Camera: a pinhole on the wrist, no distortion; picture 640 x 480 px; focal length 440.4 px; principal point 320.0 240.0 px. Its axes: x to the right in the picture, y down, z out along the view. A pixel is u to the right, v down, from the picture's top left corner.
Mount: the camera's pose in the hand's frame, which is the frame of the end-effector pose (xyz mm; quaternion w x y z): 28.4 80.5 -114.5 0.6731 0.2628 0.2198 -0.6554
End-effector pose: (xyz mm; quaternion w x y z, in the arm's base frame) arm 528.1 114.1 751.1 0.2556 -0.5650 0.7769 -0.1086
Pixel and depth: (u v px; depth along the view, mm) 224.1 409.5 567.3
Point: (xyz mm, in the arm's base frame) 848.5 -99.0 429.4
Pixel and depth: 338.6 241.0 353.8
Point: 731.5 66.5 695.9
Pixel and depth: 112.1 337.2 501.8
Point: 775.9 48.3 387.5
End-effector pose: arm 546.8 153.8 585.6 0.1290 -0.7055 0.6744 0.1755
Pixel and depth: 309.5 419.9 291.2
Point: 642.2 89.8 415.0
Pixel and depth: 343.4 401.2 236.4
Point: 625.5 91.1 479.5
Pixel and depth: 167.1 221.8 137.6
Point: 517.0 148.3 562.3
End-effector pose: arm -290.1 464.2 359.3 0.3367 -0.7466 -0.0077 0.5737
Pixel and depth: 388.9 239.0 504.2
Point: -364.4 810.5 483.9
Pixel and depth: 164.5 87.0 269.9
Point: -437.4 519.4 422.9
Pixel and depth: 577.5 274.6 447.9
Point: -173.2 831.7 515.2
